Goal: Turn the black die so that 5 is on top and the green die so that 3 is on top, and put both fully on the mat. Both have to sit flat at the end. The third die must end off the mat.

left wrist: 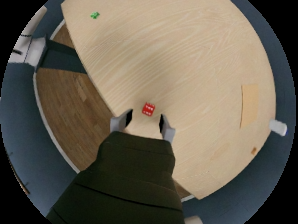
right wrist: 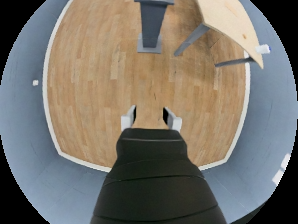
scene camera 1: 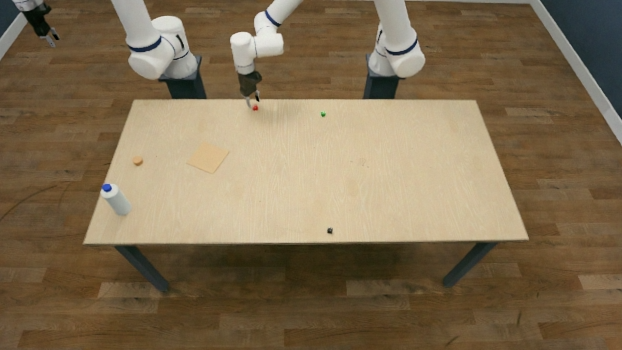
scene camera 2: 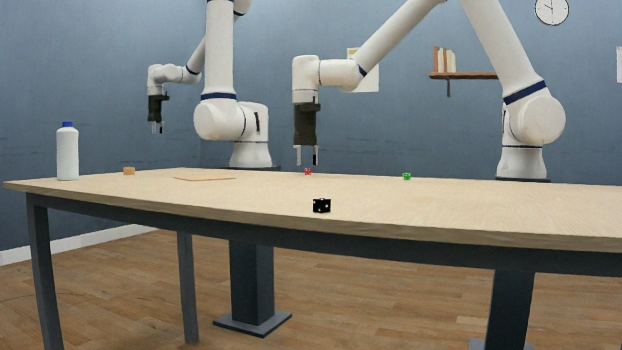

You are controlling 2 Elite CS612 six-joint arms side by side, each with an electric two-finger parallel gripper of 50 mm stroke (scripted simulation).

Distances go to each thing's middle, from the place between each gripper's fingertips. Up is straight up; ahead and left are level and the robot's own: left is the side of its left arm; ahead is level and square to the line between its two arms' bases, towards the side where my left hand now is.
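The tan mat (scene camera 1: pixel 208 157) is 19 cm to the right of my left hand (scene camera 2: pixel 307 165), 31 cm ahead of it and 5 cm below it. There's also a white bottle (scene camera 2: pixel 67 137), and that's 51 cm to the right of my left hand, 57 cm ahead of it and 3 cm above it. Going by their middles, of the things named here the tan mat is the nearest to my left hand.
From my right hand, the tan mat is 83 cm to the left, 65 cm ahead and 17 cm below. With the white bottle, my right hand is 52 cm to the right of it, 91 cm short of it and 10 cm above it. Going by its middle, the tan mat is nearer to my left hand than to my right hand.
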